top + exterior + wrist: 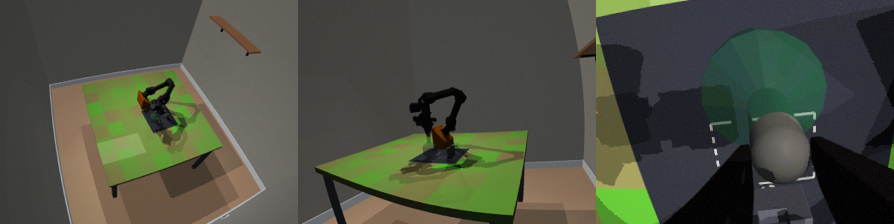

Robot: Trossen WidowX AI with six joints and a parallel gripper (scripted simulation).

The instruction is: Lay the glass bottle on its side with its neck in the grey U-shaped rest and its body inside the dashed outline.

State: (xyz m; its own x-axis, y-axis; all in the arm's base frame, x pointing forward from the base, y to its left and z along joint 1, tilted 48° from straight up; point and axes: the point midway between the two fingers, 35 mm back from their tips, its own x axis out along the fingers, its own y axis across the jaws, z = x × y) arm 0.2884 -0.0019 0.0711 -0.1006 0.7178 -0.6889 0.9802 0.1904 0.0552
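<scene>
My gripper tip is now 5 cm above the green glass bottle. Round my gripper tip: dark mat 1 cm behind, 7 cm to the left, 15 cm below.
</scene>
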